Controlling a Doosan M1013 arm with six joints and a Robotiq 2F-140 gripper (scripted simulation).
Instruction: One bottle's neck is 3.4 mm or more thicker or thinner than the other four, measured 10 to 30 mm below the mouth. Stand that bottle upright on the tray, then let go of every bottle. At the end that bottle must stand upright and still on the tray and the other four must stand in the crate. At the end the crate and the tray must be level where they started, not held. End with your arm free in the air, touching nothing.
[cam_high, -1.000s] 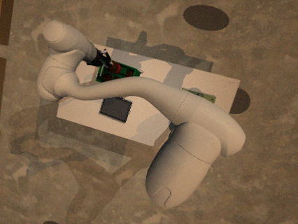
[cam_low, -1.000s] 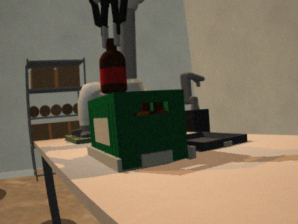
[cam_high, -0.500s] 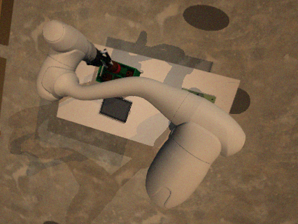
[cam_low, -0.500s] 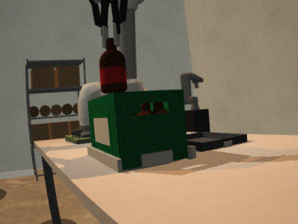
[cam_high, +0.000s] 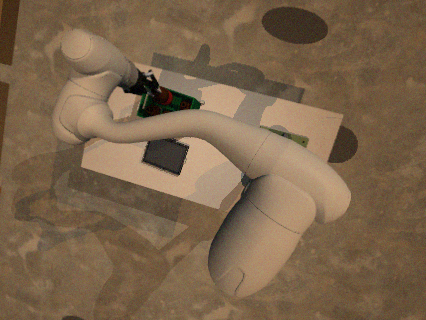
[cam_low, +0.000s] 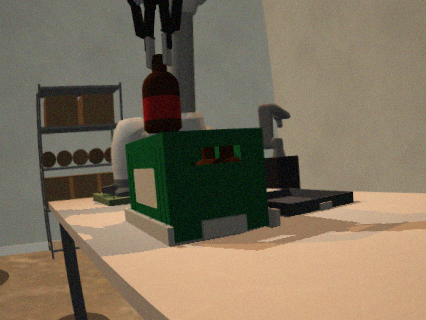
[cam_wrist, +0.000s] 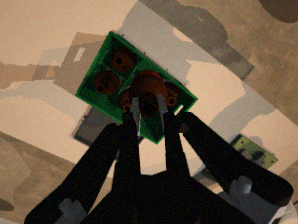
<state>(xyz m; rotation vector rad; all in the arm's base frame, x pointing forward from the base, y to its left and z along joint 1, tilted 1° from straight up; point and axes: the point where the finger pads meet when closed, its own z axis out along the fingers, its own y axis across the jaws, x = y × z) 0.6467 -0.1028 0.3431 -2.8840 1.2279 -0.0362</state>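
The brown bottle lies 90 mm below my hand. The rest, counted from my hand: green crate: 270 mm below, 40 mm to the left; then dark tray: 340 mm below, 310 mm to the left, 20 mm behind.
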